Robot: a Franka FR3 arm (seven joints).
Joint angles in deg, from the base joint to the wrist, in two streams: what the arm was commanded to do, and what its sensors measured. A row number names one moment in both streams.
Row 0, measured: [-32.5, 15.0, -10.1, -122.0, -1.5, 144.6, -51.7]
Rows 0 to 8, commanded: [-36.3, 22.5, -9.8, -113.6, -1.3, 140.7, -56.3]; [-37.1, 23.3, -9.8, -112.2, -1.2, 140.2, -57.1]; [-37.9, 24.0, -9.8, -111.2, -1.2, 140.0, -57.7]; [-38.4, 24.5, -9.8, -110.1, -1.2, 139.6, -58.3]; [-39.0, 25.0, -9.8, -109.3, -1.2, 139.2, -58.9]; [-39.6, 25.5, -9.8, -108.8, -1.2, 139.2, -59.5]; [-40.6, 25.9, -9.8, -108.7, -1.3, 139.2, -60.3]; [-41.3, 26.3, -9.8, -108.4, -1.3, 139.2, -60.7]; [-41.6, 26.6, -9.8, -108.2, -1.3, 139.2, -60.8]
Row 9, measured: [-38.9, 22.5, -10.1, -110.6, -1.4, 140.8, -58.9]
